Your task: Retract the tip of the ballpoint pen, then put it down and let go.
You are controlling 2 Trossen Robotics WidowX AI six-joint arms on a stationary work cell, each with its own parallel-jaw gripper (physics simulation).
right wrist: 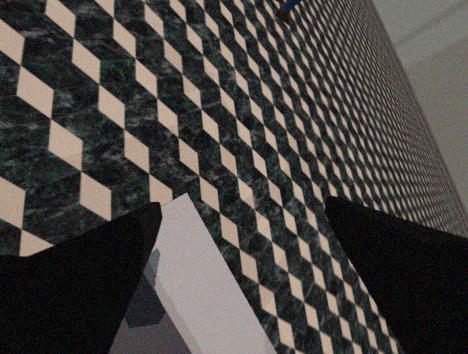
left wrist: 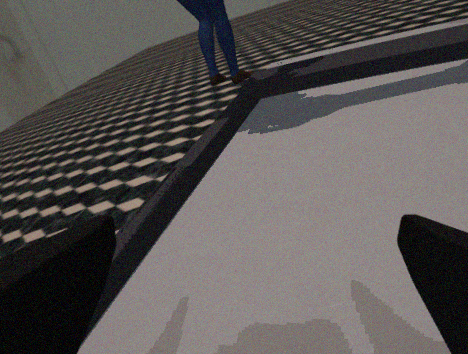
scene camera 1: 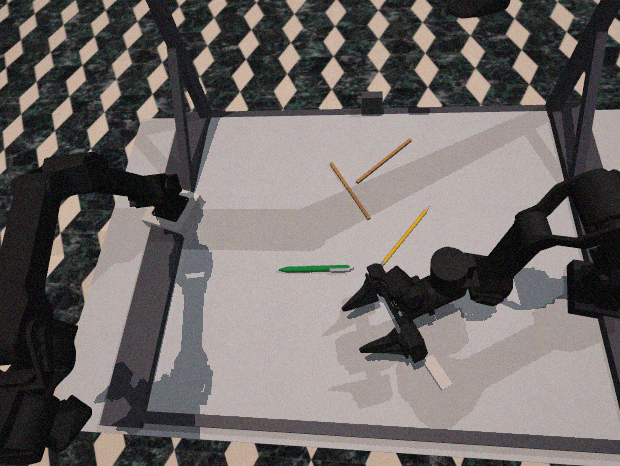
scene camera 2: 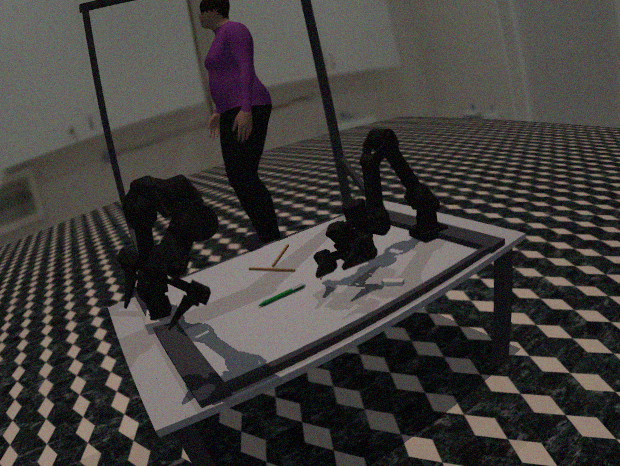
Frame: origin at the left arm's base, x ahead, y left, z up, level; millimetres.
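Seen in the pictures: left gripper, fingertip midpoint: point(left wrist: 259, 230) point(scene camera 1: 350, 329) point(scene camera 2: 329, 272); right gripper, fingertip midpoint: point(right wrist: 243, 207) point(scene camera 2: 146, 319); left arm's base, origin of the base link: point(scene camera 1: 603, 288) point(scene camera 2: 428, 226); right arm's base, origin of the base link: point(scene camera 1: 170, 206) point(scene camera 2: 160, 313).
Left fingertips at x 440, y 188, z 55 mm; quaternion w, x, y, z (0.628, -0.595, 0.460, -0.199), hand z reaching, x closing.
Observation:
Offsets run from my left fingertips to a thing's top centre. Level surfaces: height alone.
A green ballpoint pen @[dx +102, dy -130, dz -71 mm] point(scene camera 1: 310, 269) point(scene camera 2: 280, 296) lies flat on the table @[dz -86 mm] point(scene camera 1: 250, 330). In scene camera 1 its pointed end faces left and its silver clip and button end face right; whether the tip is out is too small to tell. My left gripper point(scene camera 1: 351, 329) point(scene camera 2: 331, 271) point(left wrist: 259, 230) is open and empty above the table, to the right of the pen and nearer the picture's bottom in scene camera 1. My right gripper point(scene camera 2: 148, 317) point(right wrist: 243, 207) is open and empty, raised at the table's left end, far from the pen.
A yellow pencil @[dx -69, dy -242, dz -77 mm] point(scene camera 1: 405, 235) lies right of the pen, its lower end by the left gripper. Two brown sticks @[dx +70, dy -337, dz -79 mm] point(scene camera 1: 349, 190) @[dx +5, dy -431, dz -79 mm] point(scene camera 1: 383, 160) lie farther back. A white block @[dx -163, dy +25, dz -74 mm] point(scene camera 1: 438, 371) point(scene camera 2: 392, 282) lies beside the left gripper. Dark frame rails point(scene camera 1: 320, 428) border the table.

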